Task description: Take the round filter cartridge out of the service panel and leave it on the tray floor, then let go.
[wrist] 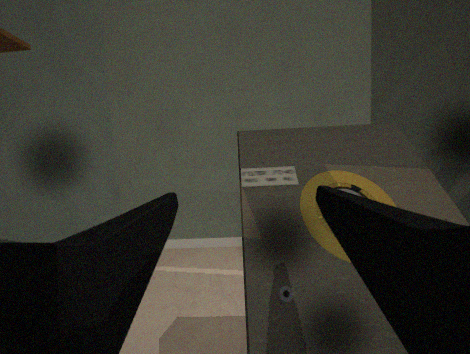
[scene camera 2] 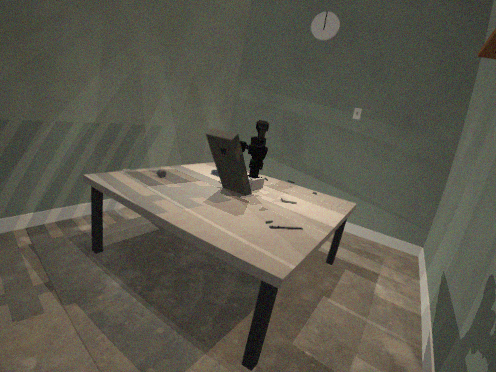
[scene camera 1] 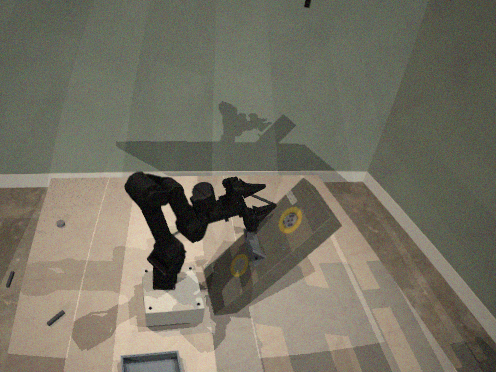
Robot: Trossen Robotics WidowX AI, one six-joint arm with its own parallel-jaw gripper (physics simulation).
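The service panel (scene camera 1: pixel 272 245) (scene camera 2: pixel 227 165) (wrist: pixel 285 150) stands tilted on the table. The round filter cartridge (scene camera 1: pixel 290 220) sits in its upper yellow ring; in the wrist view a sliver of the cartridge (wrist: pixel 350 192) shows above the right finger, which hides the rest. My gripper (scene camera 1: pixel 270 196) (wrist: pixel 246 195) is open and empty, off to the left of the cartridge, with the panel's left edge between the fingertips in the wrist view. The grey-blue tray (scene camera 1: pixel 150 355) is partly in view at the bottom of scene camera 1, in front of the arm's base.
A lower yellow ring (scene camera 1: pixel 239 265) and a grey protruding part (scene camera 1: pixel 254 246) are on the panel's face. The white arm base (scene camera 1: pixel 173 317) stands left of the panel. Small dark rods (scene camera 1: pixel 56 318) (scene camera 1: pixel 10 279) and a small round grey piece (scene camera 1: pixel 60 223) lie on the table's left side.
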